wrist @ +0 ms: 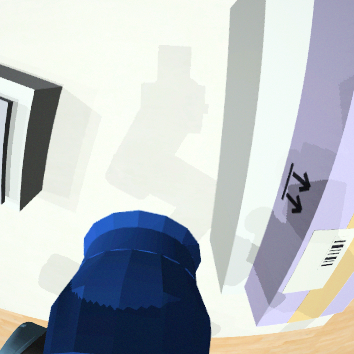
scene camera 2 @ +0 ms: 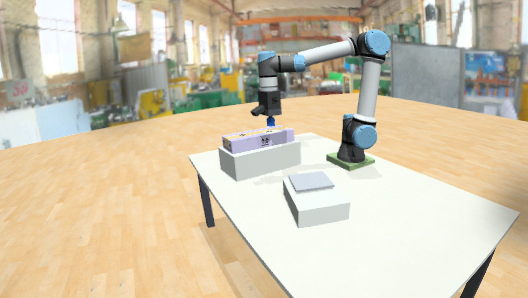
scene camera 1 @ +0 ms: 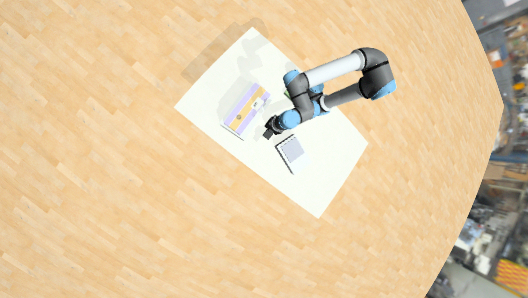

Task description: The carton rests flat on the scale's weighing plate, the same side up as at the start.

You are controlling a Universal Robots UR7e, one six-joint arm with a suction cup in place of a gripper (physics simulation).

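Seen in the pictures: hand, its tool point: (wrist: pixel 140 259) (scene camera 2: pixel 270 125); arm's base, origin of its link: (scene camera 2: pixel 350 157).
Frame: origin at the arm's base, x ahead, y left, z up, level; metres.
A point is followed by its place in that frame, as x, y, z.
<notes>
The lilac carton (scene camera 1: pixel 248 112) @(0.416, -0.230, 0.149) (scene camera 2: pixel 255 143) @(0.443, -0.186, 0.117) (wrist: pixel 322 100) @(0.470, -0.186, 0.121) has an orange stripe, a white label on top and arrows on its side. It lies flat on a pale raised block (scene camera 2: pixel 262 161) @(0.433, -0.148, 0.038) (wrist: pixel 282 60) @(0.496, -0.164, 0.090). The scale (scene camera 1: pixel 300 163) @(0.456, 0.309, 0.039) (scene camera 2: pixel 324 212) @(0.477, 0.356, 0.018) (wrist: pixel 41 140) @(0.391, 0.103, -0.003) stands apart from the block, its grey weighing plate (scene camera 1: pixel 292 149) @(0.412, 0.182, 0.057) (scene camera 2: pixel 311 181) @(0.417, 0.204, 0.058) bare. My blue suction cup (scene camera 2: pixel 271 121) (wrist: pixel 142 230) is off and holds nothing. It hangs above the gap between block and scale, beside the carton, not touching it. The arm hides the cup in scene camera 1.
The white table (scene camera 1: pixel 320 192) @(0.541, 0.669, -0.028) (scene camera 2: pixel 400 235) @(0.333, 0.580, -0.029) carries the block, the scale and the arm's green base plate (scene camera 2: pixel 367 162) @(-0.043, 0.084, -0.013). The arm reaches over the table from its base. The block's near end lies close to one table edge. Wooden floor (scene camera 1: pixel 125 200) surrounds the table.
</notes>
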